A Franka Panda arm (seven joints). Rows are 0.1 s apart.
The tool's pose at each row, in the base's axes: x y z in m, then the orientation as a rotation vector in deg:
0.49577 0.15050 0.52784 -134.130 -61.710 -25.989
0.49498 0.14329 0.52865 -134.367 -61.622 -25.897
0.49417 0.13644 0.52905 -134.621 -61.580 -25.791
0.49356 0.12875 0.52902 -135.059 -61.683 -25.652
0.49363 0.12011 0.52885 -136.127 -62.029 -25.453
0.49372 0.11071 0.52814 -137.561 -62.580 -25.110
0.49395 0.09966 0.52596 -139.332 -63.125 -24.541
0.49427 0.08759 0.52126 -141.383 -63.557 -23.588
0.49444 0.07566 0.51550 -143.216 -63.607 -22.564
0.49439 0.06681 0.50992 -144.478 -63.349 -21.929
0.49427 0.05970 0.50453 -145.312 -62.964 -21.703
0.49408 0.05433 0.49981 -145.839 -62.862 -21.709
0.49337 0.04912 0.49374 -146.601 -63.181 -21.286
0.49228 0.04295 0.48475 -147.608 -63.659 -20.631
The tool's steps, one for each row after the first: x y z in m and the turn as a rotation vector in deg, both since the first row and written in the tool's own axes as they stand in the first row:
-0.00442 0.00309 -0.00491 -0.145 -0.124 0.121
-0.00884 0.00610 -0.00929 -0.307 -0.279 0.215
-0.01385 0.00986 -0.01379 -0.634 -0.578 0.246
-0.01908 0.01472 -0.01867 -1.509 -1.254 0.225
-0.02502 0.02017 -0.02356 -2.671 -2.232 0.150
-0.03258 0.02711 -0.02820 -4.028 -3.472 0.177
-0.04195 0.03547 -0.03139 -5.456 -5.006 0.397
-0.05186 0.04397 -0.03365 -6.617 -6.361 0.848
-0.05997 0.05055 -0.03429 -7.400 -7.160 1.334
-0.06698 0.05606 -0.03407 -7.958 -7.511 1.756
-0.07266 0.06035 -0.03339 -8.391 -7.692 1.896
-0.07924 0.06458 -0.03157 -8.936 -8.343 1.872
-0.08809 0.06996 -0.02797 -9.633 -9.271 1.820

